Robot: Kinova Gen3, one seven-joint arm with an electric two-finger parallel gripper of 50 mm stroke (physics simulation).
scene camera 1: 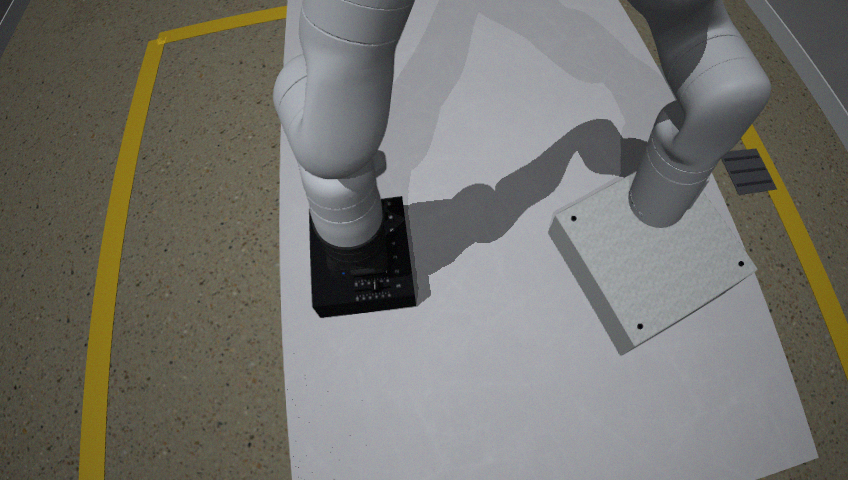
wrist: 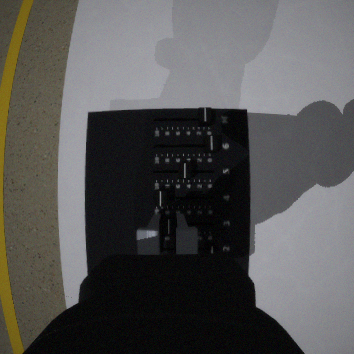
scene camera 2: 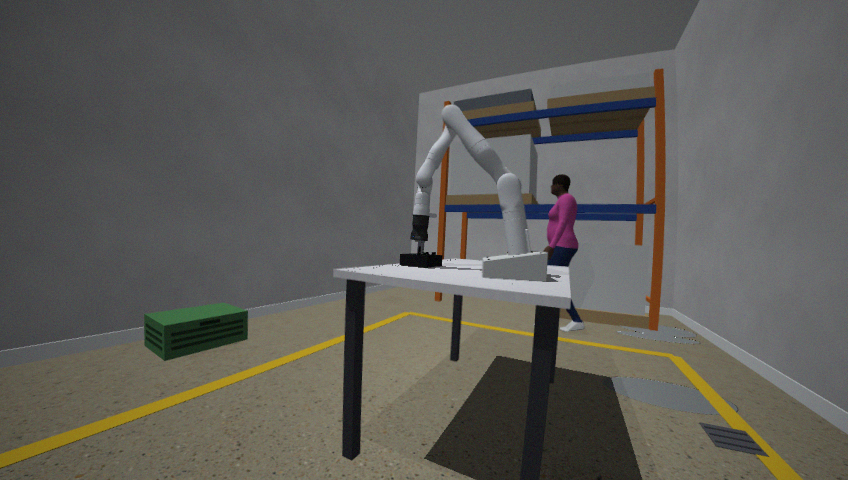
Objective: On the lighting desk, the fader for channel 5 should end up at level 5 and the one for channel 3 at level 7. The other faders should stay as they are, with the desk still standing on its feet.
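Places are measured from the arm's base along level axes (x ahead, y left, z up), in centimetres.
Pixels of known places: gripper, fingertip midpoint: [wrist: 168,226] [scene camera 2: 420,254]; arm's base at its link origin: [scene camera 1: 657,200] [scene camera 2: 519,253].
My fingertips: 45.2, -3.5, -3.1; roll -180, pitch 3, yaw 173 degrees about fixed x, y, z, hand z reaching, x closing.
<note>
Ahead of a thing's pixels: the offset from my fingertips to its middle, as dx, dy, dz. Level surfaces: height alone.
The black lighting desk {+0.0, -2.2, -2.4} [scene camera 1: 333,292] [scene camera 2: 410,260] [wrist: 117,175] lies flat on the table. In the wrist view the channel 5 fader {-1.9, -4.4, +0.4} [wrist: 185,170] stands between marks 4 and 6, near 5. My gripper [wrist: 168,226] [scene camera 2: 420,248] points down over the desk, shut on the channel 3 fader {+0.0, -0.2, +0.4} [wrist: 168,228], a dark cap with a thin light line. That cap stands around 7 to 8; fingers and shadow hide part of its scale, so the exact level is unclear. In scene camera 1 the arm hides the fingers.
Channel 4 fader {+0.3, -2.4, +0.4} [wrist: 160,198] stands near 9, close to the fingers. Channel 6 fader {-4.3, -6.3, +0.4} [wrist: 211,143] is near 0, master fader {-4.2, -8.7, +0.4} [wrist: 205,115] near 1. Channel 2 fader {-3.2, +2.4, +0.4} [wrist: 212,249] partly shows. The arm's white base block [scene camera 1: 654,267] [scene camera 2: 514,267] stands on the table {dz -5.8} [scene camera 1: 476,386] [scene camera 2: 452,285].
</note>
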